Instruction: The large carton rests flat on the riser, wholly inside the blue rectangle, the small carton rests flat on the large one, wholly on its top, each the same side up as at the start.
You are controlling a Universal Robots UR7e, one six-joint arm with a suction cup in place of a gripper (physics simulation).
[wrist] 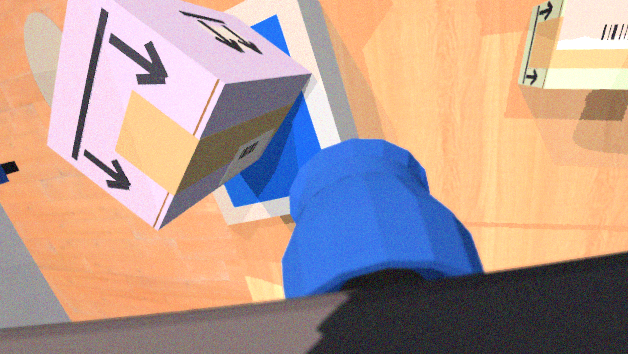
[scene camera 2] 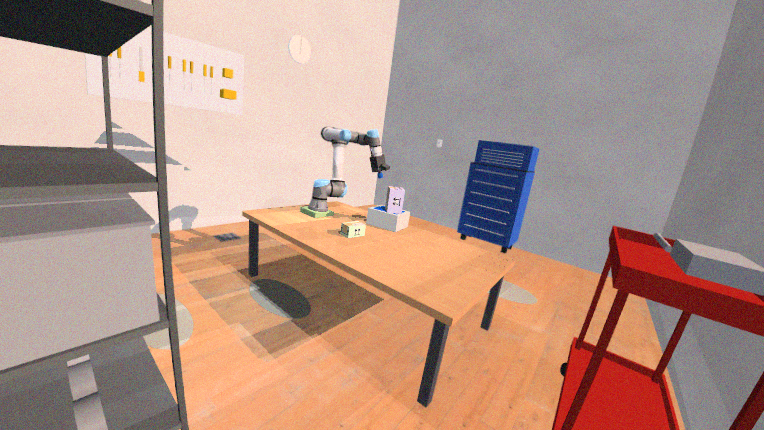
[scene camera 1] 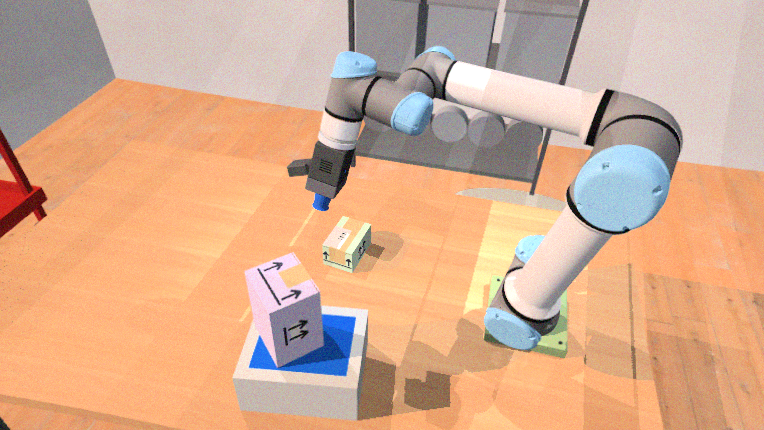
my suction cup: holds nothing
a large carton (scene camera 1: 286,304): on a white riser (scene camera 1: 327,381)
a small carton (scene camera 1: 343,249): on the table
